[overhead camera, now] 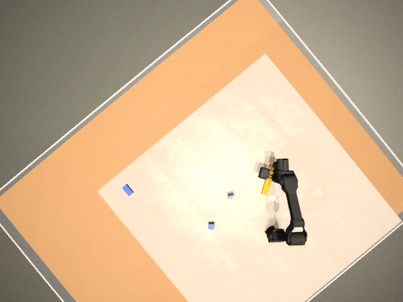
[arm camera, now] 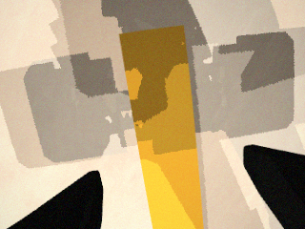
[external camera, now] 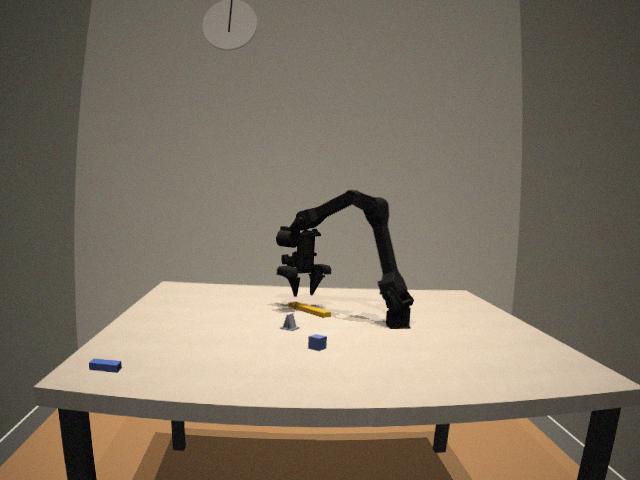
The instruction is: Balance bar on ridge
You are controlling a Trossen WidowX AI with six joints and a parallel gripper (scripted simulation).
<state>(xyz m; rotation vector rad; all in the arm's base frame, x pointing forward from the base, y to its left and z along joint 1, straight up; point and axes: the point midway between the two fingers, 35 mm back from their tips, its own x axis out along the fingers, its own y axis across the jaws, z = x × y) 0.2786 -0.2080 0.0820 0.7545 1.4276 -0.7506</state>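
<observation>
My gripper tip is 4 cm above the yellow bar, 2 cm to the right of it and 2 cm past it. The rest, counted from my gripper tip: flat blue block 71 cm to the left, 46 cm ahead, 4 cm below; blue cube 46 cm to the left, 3 cm below, 2 cm behind.
</observation>
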